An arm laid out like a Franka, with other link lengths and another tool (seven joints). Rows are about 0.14 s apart.
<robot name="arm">
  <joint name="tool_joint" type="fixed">
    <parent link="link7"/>
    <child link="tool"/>
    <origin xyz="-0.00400 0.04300 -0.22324" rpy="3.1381 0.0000 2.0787"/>
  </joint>
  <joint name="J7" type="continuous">
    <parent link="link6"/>
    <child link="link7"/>
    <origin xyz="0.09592 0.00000 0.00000" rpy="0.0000 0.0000 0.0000"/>
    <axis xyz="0 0 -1"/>
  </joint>
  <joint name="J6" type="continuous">
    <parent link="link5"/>
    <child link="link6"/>
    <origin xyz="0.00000 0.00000 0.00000" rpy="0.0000 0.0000 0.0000"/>
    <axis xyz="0 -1 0"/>
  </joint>
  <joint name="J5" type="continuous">
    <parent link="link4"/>
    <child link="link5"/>
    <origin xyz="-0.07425 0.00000 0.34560" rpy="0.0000 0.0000 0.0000"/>
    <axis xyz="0 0 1"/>
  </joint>
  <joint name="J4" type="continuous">
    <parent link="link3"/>
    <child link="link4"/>
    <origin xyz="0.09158 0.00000 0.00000" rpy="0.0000 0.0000 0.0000"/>
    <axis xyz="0 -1 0"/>
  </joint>
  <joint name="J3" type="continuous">
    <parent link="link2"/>
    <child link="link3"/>
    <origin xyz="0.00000 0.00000 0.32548" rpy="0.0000 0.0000 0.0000"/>
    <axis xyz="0 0 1"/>
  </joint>
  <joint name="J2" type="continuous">
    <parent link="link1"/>
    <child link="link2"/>
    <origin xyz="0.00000 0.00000 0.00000" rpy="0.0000 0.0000 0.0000"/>
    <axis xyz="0 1 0"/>
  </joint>
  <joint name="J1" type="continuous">
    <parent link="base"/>
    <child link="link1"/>
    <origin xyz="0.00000 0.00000 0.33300" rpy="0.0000 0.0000 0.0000"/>
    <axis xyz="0 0 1"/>
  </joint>
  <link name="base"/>
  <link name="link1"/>
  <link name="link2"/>
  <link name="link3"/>
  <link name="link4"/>
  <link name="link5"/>
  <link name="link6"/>
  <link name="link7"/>
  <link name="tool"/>
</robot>
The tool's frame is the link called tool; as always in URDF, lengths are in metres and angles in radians. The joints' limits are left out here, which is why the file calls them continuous.
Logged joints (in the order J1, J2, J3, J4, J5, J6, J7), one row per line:
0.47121 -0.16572 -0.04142 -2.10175 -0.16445 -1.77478 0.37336
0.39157 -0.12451 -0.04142 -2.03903 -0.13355 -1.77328 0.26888
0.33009 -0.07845 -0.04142 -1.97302 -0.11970 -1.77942 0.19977
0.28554 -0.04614 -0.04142 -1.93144 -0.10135 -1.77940 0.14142
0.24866 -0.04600 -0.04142 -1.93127 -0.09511 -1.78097 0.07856
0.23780 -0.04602 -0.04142 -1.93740 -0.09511 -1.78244 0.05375
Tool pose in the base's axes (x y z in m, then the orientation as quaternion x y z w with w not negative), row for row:
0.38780 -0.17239 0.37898 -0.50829 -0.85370 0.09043 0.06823
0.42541 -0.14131 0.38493 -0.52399 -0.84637 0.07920 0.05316
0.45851 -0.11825 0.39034 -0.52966 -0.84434 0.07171 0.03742
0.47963 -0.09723 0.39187 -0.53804 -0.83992 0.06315 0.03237
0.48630 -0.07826 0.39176 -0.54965 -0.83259 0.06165 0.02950
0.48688 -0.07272 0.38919 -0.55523 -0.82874 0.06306 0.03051
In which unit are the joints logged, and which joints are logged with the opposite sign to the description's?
The joints are logged in radians. Opposite sign: J1, J3, J6, J7.
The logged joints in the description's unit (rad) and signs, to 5 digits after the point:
-0.47121 -0.16572 0.04142 -2.10175 -0.16445 1.77478 -0.37336
-0.39157 -0.12451 0.04142 -2.03903 -0.13355 1.77328 -0.26888
-0.33009 -0.07845 0.04142 -1.97302 -0.11970 1.77942 -0.19977
-0.28554 -0.04614 0.04142 -1.93144 -0.10135 1.77940 -0.14142
-0.24866 -0.04600 0.04142 -1.93127 -0.09511 1.78097 -0.07856
-0.23780 -0.04602 0.04142 -1.93740 -0.09511 1.78244 -0.05375

